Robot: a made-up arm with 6 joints.
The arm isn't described. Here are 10 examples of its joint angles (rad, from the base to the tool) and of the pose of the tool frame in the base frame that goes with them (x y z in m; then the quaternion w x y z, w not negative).
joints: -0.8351 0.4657 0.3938 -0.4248 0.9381 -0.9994
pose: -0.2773 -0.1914 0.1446 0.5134 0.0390 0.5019 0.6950
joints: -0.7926 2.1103 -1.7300 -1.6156 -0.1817 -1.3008
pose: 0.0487 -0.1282 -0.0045 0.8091 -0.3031 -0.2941 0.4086
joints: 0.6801 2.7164 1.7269 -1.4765 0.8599 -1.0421
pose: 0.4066 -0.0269 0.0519 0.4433 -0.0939 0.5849 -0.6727
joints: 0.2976 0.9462 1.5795 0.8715 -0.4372 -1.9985
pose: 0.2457 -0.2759 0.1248 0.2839 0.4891 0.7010 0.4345
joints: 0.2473 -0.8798 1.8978 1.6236 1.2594 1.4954
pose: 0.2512 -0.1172 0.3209 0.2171 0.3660 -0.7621 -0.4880
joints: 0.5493 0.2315 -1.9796 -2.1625 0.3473 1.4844
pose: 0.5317 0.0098 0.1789 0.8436 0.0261 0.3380 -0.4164
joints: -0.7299 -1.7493 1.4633 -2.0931 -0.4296 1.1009
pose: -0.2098 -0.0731 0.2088 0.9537 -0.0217 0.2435 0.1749
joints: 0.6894 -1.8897 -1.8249 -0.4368 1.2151 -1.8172
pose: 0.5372 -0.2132 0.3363 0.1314 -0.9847 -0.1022 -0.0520
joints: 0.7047 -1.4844 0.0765 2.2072 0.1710 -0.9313
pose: 0.3832 -0.3207 0.1930 0.4403 -0.4772 -0.2949 -0.7010
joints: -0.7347 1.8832 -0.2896 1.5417 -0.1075 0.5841
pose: -0.0970 0.1461 0.0403 0.8358 -0.0283 0.3111 -0.4514
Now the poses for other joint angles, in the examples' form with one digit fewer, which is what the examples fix.
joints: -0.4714 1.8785 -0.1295 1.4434 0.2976 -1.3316
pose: -0.007 0.062 0.154 0.494 0.787 0.369 -0.007
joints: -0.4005 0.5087 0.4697 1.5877 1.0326 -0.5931
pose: -0.126 -0.125 0.031 0.501 -0.321 0.803 -0.032
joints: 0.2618 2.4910 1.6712 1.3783 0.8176 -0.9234
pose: 0.199 -0.154 0.009 0.487 -0.080 0.375 0.785
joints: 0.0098 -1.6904 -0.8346 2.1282 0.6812 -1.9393
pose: 0.304 -0.199 0.110 0.941 -0.202 -0.084 -0.257
